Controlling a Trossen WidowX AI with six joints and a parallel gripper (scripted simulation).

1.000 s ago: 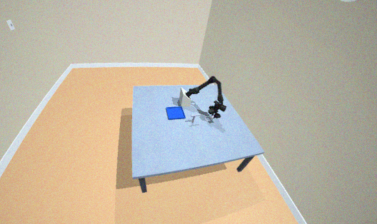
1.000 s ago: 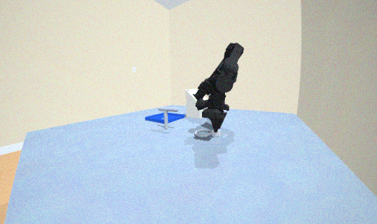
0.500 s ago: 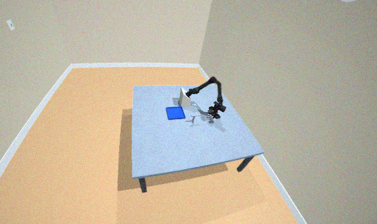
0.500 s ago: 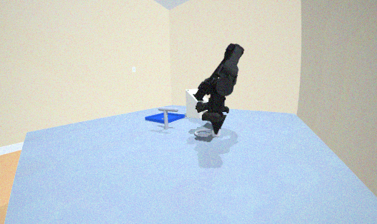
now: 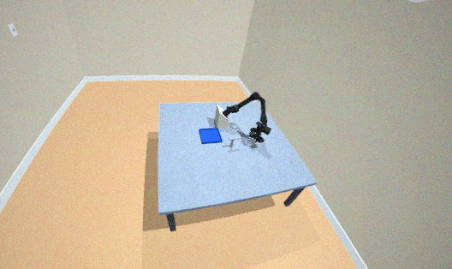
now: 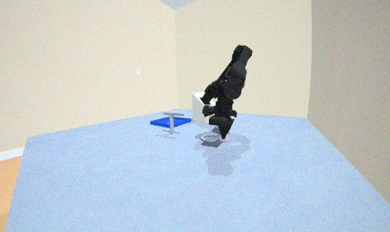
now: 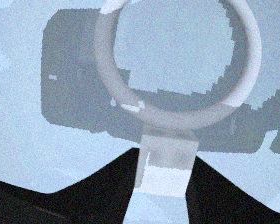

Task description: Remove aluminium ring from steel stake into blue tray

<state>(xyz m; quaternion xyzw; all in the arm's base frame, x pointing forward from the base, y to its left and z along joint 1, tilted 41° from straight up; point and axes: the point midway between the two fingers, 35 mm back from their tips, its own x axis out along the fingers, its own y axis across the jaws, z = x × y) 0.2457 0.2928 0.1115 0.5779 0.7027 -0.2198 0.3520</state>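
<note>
Now: gripper tip 70 mm past the blue tray and 430 mm to the left of it. Round my gripper tip: aluminium ring 10 mm ahead, 50 mm to the right.
</note>
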